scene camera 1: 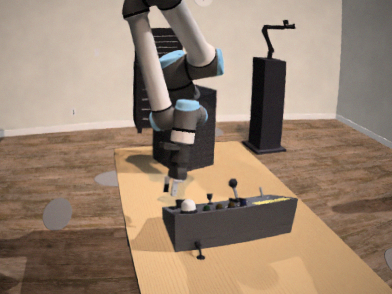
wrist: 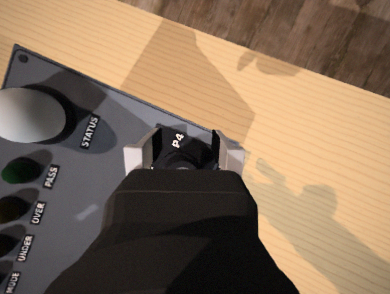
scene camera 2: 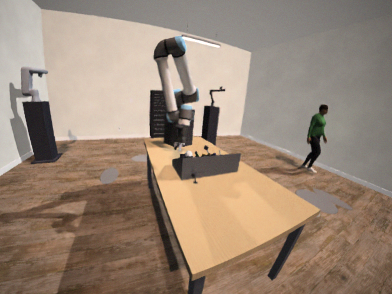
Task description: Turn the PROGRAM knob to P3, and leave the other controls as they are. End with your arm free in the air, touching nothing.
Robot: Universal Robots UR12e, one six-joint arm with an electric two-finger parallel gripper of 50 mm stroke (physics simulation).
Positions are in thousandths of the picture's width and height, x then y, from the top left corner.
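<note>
I can see my gripper (scene camera 1: 432, 662), and the wrist view has my gripper too (wrist: 481, 474). There is also a control box (scene camera 1: 494, 770), which I find again in the wrist view (wrist: 181, 440), while scene camera 2 shows the box as well (scene camera 2: 486, 570).
</note>
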